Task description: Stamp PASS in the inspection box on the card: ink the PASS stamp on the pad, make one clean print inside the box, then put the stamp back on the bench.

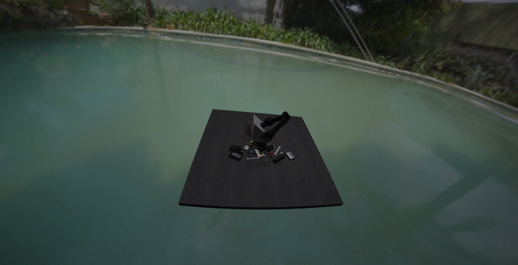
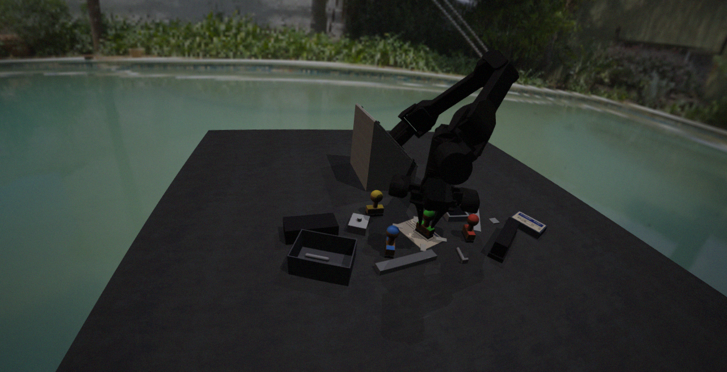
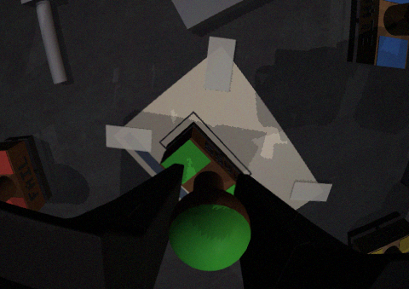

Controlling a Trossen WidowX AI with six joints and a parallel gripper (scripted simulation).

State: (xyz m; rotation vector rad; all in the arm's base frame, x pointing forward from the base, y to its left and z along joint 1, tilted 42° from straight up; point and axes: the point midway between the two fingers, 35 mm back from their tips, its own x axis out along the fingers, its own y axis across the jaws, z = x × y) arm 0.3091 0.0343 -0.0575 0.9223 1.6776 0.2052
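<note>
My gripper tip is now right at the green stamp. Round my gripper tip: cream card: 30 mm below, 10 mm to the right, 10 mm behind; then blue stamp: 100 mm to the right, 40 mm ahead, 10 mm below; then bolt: 90 mm ahead, 50 mm to the left, 20 mm below.
</note>
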